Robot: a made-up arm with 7 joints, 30 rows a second.
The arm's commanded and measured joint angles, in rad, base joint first. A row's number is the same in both.
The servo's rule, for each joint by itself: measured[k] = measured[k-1] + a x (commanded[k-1-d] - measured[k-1]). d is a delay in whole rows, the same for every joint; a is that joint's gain. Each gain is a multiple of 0.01, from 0.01 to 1. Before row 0 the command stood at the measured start. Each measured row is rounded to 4 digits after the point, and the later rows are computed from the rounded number. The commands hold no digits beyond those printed.
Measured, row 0:
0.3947 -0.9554 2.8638 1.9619 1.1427 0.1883 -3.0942
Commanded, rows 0 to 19:
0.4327 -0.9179 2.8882 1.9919 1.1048 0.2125 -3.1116
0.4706 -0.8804 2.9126 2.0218 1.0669 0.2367 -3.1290
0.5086 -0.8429 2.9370 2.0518 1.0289 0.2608 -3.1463
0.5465 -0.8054 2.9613 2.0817 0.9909 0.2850 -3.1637
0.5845 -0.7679 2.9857 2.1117 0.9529 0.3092 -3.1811
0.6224 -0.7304 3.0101 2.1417 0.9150 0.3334 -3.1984
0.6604 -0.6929 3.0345 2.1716 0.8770 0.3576 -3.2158
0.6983 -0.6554 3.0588 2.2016 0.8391 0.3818 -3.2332
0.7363 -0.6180 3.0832 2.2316 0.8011 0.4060 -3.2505
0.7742 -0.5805 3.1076 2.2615 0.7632 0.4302 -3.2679
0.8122 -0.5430 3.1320 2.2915 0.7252 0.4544 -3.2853
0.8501 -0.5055 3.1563 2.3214 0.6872 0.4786 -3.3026
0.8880 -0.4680 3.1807 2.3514 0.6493 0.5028 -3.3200
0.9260 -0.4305 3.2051 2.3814 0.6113 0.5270 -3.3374
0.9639 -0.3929 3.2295 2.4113 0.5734 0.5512 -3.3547
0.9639 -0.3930 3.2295 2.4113 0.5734 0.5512 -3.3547
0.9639 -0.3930 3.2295 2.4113 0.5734 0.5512 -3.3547
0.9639 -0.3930 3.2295 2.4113 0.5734 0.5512 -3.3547
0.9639 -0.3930 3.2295 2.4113 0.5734 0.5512 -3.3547
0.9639 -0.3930 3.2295 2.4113 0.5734 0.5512 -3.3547
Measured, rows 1 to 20:
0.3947 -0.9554 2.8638 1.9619 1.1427 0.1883 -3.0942
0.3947 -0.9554 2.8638 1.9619 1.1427 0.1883 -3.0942
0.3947 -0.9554 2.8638 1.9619 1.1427 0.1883 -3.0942
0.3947 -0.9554 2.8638 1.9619 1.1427 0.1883 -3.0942
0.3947 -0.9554 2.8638 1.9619 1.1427 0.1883 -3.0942
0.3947 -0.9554 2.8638 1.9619 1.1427 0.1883 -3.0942
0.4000 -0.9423 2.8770 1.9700 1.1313 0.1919 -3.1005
0.4099 -0.9206 2.8962 1.9840 1.1120 0.1986 -3.1108
0.4237 -0.8934 2.9182 2.0023 1.0871 0.2079 -3.1236
0.4409 -0.8626 2.9415 2.0237 1.0582 0.2195 -3.1380
0.4610 -0.8295 2.9654 2.0475 1.0266 0.2330 -3.1535
0.4836 -0.7948 2.9895 2.0729 0.9931 0.2481 -3.1697
0.5084 -0.7591 3.0138 2.0995 0.9583 0.2645 -3.1863
0.5350 -0.7228 3.0381 2.1271 0.9225 0.2821 -3.2032
0.5632 -0.6861 3.0625 2.1553 0.8861 0.3007 -3.2202
0.5927 -0.6491 3.0869 2.1840 0.8492 0.3201 -3.2374
0.6234 -0.6120 3.1113 2.2130 0.8120 0.3402 -3.2546
0.6551 -0.5747 3.1356 2.2423 0.7746 0.3610 -3.2719
0.6877 -0.5374 3.1600 2.2718 0.7370 0.3823 -3.2892
0.7211 -0.5000 3.1844 2.3014 0.6993 0.4040 -3.3066
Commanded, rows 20 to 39:
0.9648 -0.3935 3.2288 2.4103 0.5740 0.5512 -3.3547
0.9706 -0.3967 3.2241 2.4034 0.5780 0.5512 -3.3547
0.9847 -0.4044 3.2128 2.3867 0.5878 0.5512 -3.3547
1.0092 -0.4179 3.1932 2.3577 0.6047 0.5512 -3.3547
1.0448 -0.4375 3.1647 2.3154 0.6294 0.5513 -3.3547
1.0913 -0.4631 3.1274 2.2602 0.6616 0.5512 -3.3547
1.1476 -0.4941 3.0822 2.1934 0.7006 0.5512 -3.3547
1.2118 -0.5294 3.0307 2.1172 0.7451 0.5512 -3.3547
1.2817 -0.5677 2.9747 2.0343 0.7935 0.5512 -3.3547
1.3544 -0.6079 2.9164 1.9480 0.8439 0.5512 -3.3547
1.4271 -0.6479 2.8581 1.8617 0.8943 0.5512 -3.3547
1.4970 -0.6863 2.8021 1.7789 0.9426 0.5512 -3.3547
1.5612 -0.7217 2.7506 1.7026 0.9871 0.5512 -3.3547
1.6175 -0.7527 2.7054 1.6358 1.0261 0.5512 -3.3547
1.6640 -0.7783 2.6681 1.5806 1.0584 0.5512 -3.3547
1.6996 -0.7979 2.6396 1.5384 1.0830 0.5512 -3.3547
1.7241 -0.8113 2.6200 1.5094 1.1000 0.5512 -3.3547
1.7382 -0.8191 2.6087 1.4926 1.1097 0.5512 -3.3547
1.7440 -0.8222 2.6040 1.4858 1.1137 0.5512 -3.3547
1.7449 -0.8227 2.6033 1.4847 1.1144 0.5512 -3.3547
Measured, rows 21 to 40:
0.7551 -0.4625 3.2088 2.3311 0.6615 0.4261 -3.3239
0.7843 -0.4382 3.2200 2.3528 0.6351 0.4449 -3.3350
0.8094 -0.4224 3.2251 2.3686 0.6166 0.4608 -3.3421
0.8310 -0.4121 3.2275 2.3801 0.6036 0.4744 -3.3466
0.8496 -0.4054 3.2286 2.3885 0.5945 0.4859 -3.3495
0.8656 -0.4011 3.2291 2.3947 0.5882 0.4957 -3.3514
0.8795 -0.3984 3.2289 2.3989 0.5839 0.5040 -3.3526
0.8923 -0.3978 3.2263 2.4001 0.5821 0.5111 -3.3534
0.9052 -0.4001 3.2190 2.3965 0.5838 0.5171 -3.3539
0.9198 -0.4063 3.2051 2.3860 0.5901 0.5222 -3.3542
0.9373 -0.4172 3.1833 2.3669 0.6019 0.5266 -3.3544
0.9589 -0.4333 3.1531 2.3381 0.6198 0.5303 -3.3545
0.9853 -0.4546 3.1148 2.2990 0.6440 0.5334 -3.3546
1.0170 -0.4808 3.0694 2.2499 0.6743 0.5361 -3.3546
1.0541 -0.5112 3.0183 2.1917 0.7101 0.5384 -3.3546
1.0961 -0.5450 2.9633 2.1259 0.7502 0.5403 -3.3546
1.1424 -0.5810 2.9065 2.0546 0.7934 0.5419 -3.3546
1.1920 -0.6179 2.8501 1.9802 0.8382 0.5433 -3.3546
1.2437 -0.6542 2.7964 1.9052 0.8829 0.5445 -3.3546
1.2960 -0.6887 2.7473 1.8325 0.9259 0.5455 -3.3546

